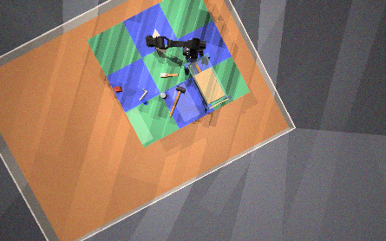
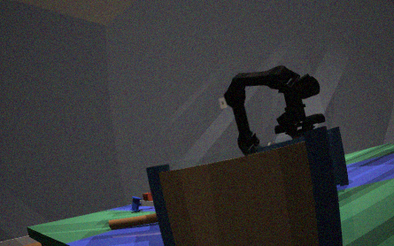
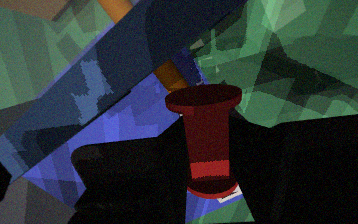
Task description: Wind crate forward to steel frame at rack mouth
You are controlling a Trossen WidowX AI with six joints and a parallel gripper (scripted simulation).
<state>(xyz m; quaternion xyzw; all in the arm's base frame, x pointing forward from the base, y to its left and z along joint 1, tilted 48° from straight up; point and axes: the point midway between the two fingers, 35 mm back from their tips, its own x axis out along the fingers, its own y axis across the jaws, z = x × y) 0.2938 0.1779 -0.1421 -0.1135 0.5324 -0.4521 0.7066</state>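
Now: the winch 11 cm behind my gripper tip, 9 cm below it and 1 cm to the left of it. The rest, counted from my gripper tip: blue-framed guard cubby (31 cm ahead, 4 cm below, 1 cm to the right); red grip (2 cm above); blue piece (66 cm to the right, 10 cm ahead, 9 cm below).
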